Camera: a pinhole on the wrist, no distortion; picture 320 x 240 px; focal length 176.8 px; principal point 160.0 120.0 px. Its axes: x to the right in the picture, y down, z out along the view. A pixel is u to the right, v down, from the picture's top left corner.
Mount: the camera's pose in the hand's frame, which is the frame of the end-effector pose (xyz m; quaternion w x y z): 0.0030 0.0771 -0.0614 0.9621 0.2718 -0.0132 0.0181
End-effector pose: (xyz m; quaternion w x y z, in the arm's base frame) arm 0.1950 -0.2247 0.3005 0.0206 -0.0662 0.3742 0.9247
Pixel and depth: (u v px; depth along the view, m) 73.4 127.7 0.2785
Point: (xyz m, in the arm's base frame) 0.3183 -0.0552 0.4029
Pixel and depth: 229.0 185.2 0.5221
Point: -0.0437 0.1335 0.6052
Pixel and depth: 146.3 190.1 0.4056
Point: 0.1967 0.0302 0.5678
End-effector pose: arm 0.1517 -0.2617 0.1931 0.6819 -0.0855 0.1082 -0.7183
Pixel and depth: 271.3 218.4 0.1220
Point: 0.2397 -0.3431 0.2490
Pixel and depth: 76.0 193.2 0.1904
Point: 0.2348 -0.1756 0.3175
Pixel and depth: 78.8 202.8 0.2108
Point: 0.2486 -0.1694 0.3425
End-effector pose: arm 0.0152 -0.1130 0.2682 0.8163 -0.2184 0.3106 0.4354
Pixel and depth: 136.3 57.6 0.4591
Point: 0.3234 -0.1537 0.5081
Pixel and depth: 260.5 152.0 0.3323
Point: 0.2105 0.1345 0.3283
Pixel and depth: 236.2 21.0 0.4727
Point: 0.5020 -0.0653 0.3047
